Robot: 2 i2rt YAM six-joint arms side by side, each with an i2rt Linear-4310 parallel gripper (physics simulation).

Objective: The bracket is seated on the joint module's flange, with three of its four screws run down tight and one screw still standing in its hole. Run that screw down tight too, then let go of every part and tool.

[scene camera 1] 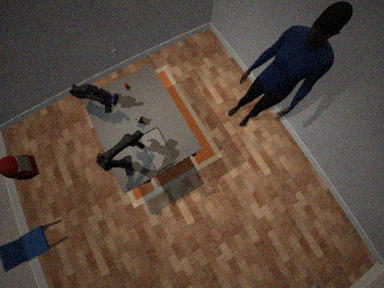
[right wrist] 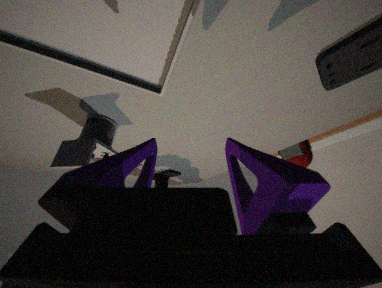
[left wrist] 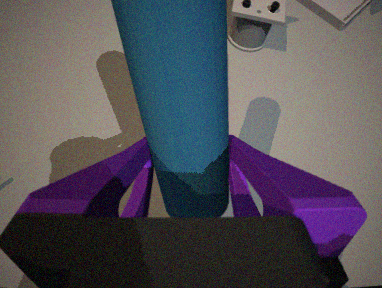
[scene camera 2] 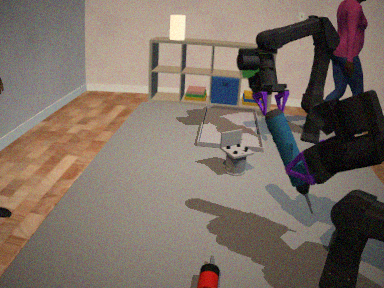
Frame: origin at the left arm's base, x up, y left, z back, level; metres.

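Seen in the pictures: left gripper, between the fingertips: (scene camera 1: 116,101) (left wrist: 190,144) (scene camera 2: 291,167); right gripper, between the fingertips: (right wrist: 191,143); left arm's base, origin of its link: (scene camera 1: 108,104) (right wrist: 162,174) (scene camera 2: 342,261); right arm's base, origin of its link: (scene camera 1: 128,165) (scene camera 2: 311,133).
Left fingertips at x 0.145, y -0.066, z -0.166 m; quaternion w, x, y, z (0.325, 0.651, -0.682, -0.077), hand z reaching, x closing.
Offsets run from my left fingertips to a thing's middle.
The pale bracket {dx -0.063, dy -0.177, dz -0.193 m} (scene camera 2: 231,138) (right wrist: 72,154) sits on the grey joint module {dx -0.113, dy -0.177, dz -0.193 m} (scene camera 2: 235,166) (left wrist: 248,37) (right wrist: 101,128), which stands upright. Dark screw heads show on the bracket's plate; one at its right (left wrist: 273,6) looks taller, but its exact height is unclear. My left gripper (scene camera 2: 296,165) (left wrist: 190,144) is shut on the teal screwdriver {dx +0.009, dy +0.003, dz +0.003 m} (scene camera 2: 284,135) (left wrist: 180,80), held tilted above the table to the right of the module in scene camera 2, its bit pointing down and apart from the screws. My right gripper (scene camera 2: 273,106) (right wrist: 191,143) is open and empty, beyond the screwdriver's upper end.
A red screwdriver {dx -0.128, dy +0.242, dz -0.059 m} (scene camera 2: 209,278) (scene camera 1: 127,86) stands or lies at the near edge of scene camera 2. A shallow tray {dx -0.137, dy -0.498, dz -0.349 m} (scene camera 2: 207,145) (right wrist: 90,65) lies behind the module. Both arms are close together at the right of scene camera 2. A shelf unit (scene camera 2: 151,70) stands beyond the table.
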